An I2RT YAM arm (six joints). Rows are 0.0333 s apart.
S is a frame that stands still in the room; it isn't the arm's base.
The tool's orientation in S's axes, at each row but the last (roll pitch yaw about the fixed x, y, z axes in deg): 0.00 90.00 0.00; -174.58 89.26 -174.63; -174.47 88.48 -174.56; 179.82 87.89 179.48; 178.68 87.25 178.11; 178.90 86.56 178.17; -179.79 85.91 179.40; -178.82 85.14 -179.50; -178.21 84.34 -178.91; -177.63 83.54 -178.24
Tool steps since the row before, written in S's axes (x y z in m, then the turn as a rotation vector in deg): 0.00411 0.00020 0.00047 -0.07 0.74 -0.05; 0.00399 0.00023 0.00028 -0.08 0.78 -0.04; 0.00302 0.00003 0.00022 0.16 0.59 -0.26; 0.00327 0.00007 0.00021 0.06 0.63 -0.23; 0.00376 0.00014 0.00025 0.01 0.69 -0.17; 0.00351 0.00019 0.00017 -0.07 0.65 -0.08; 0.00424 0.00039 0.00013 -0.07 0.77 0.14; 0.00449 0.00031 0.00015 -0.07 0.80 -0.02; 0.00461 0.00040 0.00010 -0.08 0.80 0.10; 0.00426 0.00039 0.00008 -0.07 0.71 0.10
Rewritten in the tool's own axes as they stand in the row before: -0.00047 0.00020 0.00411 0.05 0.74 -0.07; -0.00033 0.00023 0.00399 0.04 0.78 -0.08; -0.00030 0.00003 0.00301 0.25 0.59 0.17; -0.00033 0.00009 0.00326 0.23 0.63 0.06; -0.00043 0.00018 0.00374 0.17 0.69 0.01; -0.00038 0.00024 0.00349 0.09 0.65 -0.07; -0.00043 0.00045 0.00421 -0.13 0.77 -0.09; -0.00053 0.00036 0.00446 0.03 0.80 -0.08; -0.00055 0.00046 0.00457 -0.09 0.80 -0.10; -0.00056 0.00043 0.00422 -0.09 0.71 -0.09
